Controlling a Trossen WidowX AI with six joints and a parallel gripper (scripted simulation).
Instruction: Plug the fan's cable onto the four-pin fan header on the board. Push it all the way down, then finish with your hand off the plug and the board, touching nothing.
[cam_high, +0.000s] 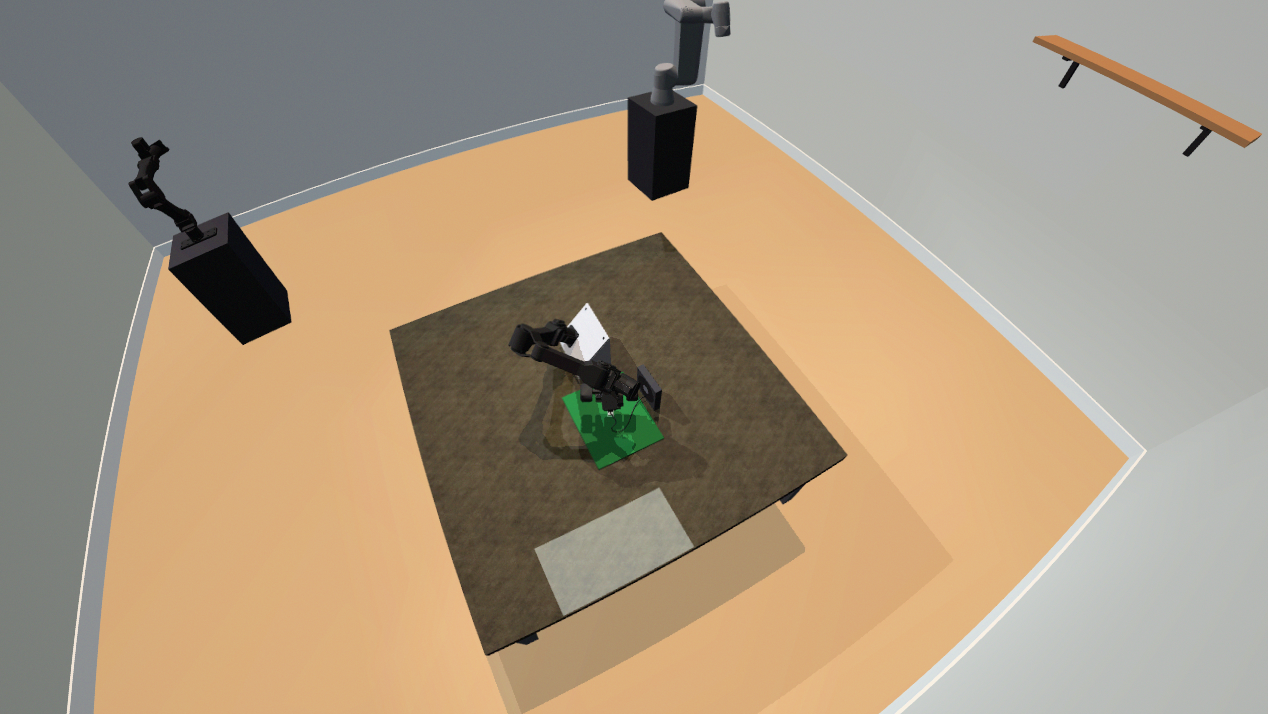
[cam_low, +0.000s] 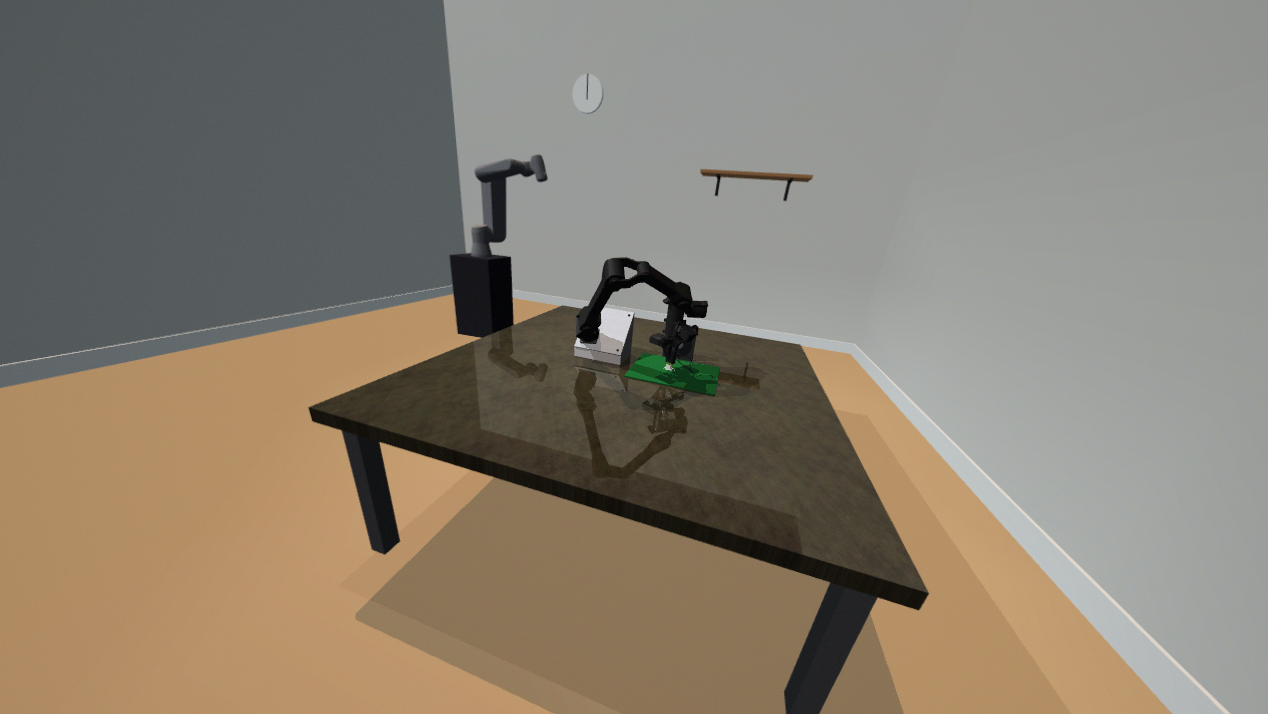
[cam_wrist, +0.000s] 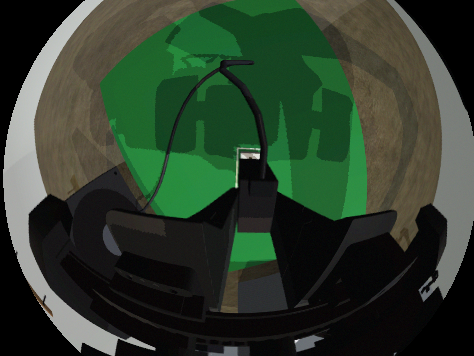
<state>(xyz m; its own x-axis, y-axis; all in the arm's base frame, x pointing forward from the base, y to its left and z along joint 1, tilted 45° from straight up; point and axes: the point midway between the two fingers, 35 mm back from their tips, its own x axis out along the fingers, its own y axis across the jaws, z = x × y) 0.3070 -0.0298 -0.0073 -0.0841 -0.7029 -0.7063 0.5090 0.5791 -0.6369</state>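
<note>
The fan header is 40 mm below my gripper tip. From my gripper tip the other things lie so: fan plug: 10 mm above; black fan: 20 mm ahead, 140 mm to the left, 20 mm above; green board: 30 mm ahead, 10 mm to the right, 60 mm below.
</note>
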